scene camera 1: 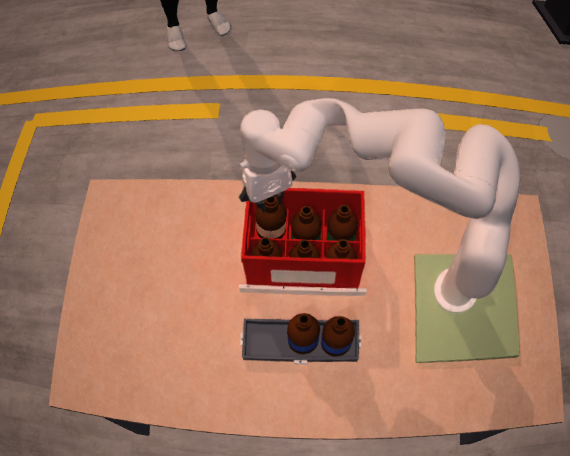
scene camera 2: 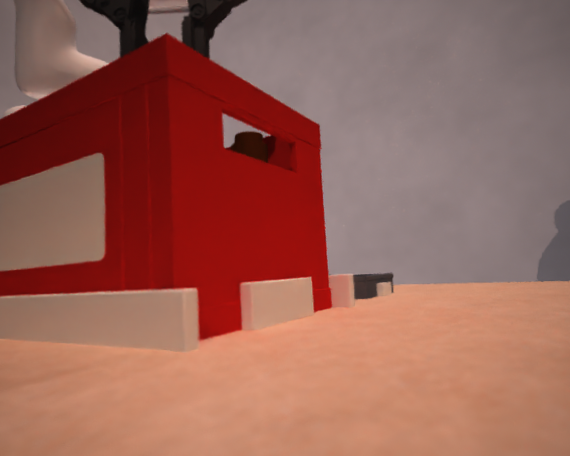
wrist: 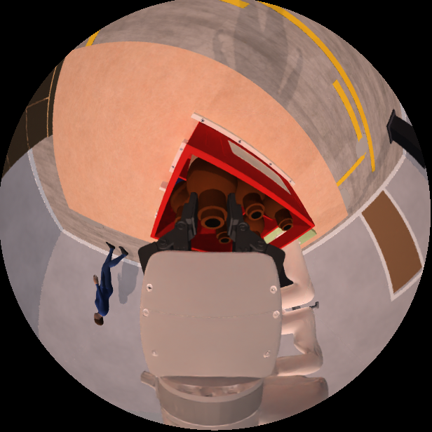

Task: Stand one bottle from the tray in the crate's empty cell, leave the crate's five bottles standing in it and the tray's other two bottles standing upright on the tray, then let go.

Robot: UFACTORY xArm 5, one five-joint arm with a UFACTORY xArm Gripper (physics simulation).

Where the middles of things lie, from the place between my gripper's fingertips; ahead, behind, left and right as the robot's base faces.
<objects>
Right now my hand is 7 cm short of the white block (scene camera 2: 263, 304), 4 cm to the right of it and 17 cm above it.
</objects>
